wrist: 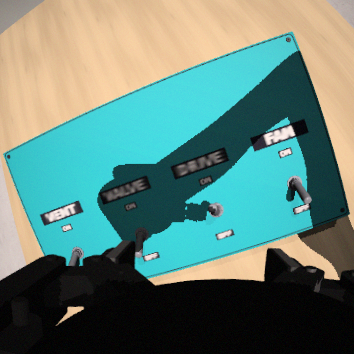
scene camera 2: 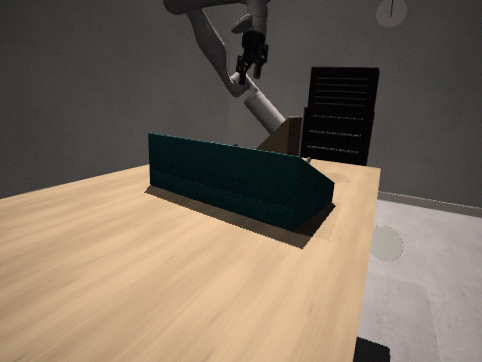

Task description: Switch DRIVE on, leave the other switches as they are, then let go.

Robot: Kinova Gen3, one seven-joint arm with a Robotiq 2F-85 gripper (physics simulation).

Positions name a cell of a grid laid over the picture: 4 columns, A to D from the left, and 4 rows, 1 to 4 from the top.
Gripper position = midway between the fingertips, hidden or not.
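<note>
The gripper (scene camera 2: C1) can be seen in the wrist view too (wrist: C3), and the scene also has a teal switch panel (wrist: C2).
</note>
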